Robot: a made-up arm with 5 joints.
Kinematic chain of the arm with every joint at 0, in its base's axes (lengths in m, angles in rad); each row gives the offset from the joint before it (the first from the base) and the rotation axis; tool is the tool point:
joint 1: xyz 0 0 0.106 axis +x
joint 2: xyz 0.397 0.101 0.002 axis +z
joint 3: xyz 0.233 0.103 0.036 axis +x
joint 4: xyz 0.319 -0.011 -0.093 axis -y
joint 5: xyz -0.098 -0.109 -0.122 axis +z
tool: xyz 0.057 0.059 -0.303
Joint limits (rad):
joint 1: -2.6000..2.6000
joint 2: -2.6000..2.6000
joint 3: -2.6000..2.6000
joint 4: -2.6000..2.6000
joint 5: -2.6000..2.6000
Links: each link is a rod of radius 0.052 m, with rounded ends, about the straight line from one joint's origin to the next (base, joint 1, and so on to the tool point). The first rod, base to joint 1, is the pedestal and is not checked.
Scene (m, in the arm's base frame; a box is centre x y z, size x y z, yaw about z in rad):
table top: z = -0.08
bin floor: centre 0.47 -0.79 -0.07 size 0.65 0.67 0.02 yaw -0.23
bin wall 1: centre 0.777 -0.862 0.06 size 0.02 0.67 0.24 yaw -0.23
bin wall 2: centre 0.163 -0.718 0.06 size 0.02 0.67 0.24 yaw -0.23
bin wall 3: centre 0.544 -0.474 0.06 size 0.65 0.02 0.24 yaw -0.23
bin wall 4: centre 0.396 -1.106 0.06 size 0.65 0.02 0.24 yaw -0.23
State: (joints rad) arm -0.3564 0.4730 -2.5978 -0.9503 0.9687
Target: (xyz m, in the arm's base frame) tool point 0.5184 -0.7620 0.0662
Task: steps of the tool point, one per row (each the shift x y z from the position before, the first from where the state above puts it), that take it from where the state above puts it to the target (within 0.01 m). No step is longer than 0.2 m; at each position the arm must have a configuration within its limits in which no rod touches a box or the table.
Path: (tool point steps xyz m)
1: 0.0177 -0.0560 0.0983
2: 0.0202 -0.0825 0.0796
3: 0.0202 -0.1026 0.0564
4: 0.0177 -0.1167 0.0304
5: 0.0126 -0.1260 0.0021
6: 0.0051 -0.1303 -0.0287
7: -0.0046 -0.1285 -0.0629
8: -0.0162 -0.1182 -0.0997
9: -0.0290 -0.0964 -0.1372
10: -0.0426 -0.0608 -0.1708

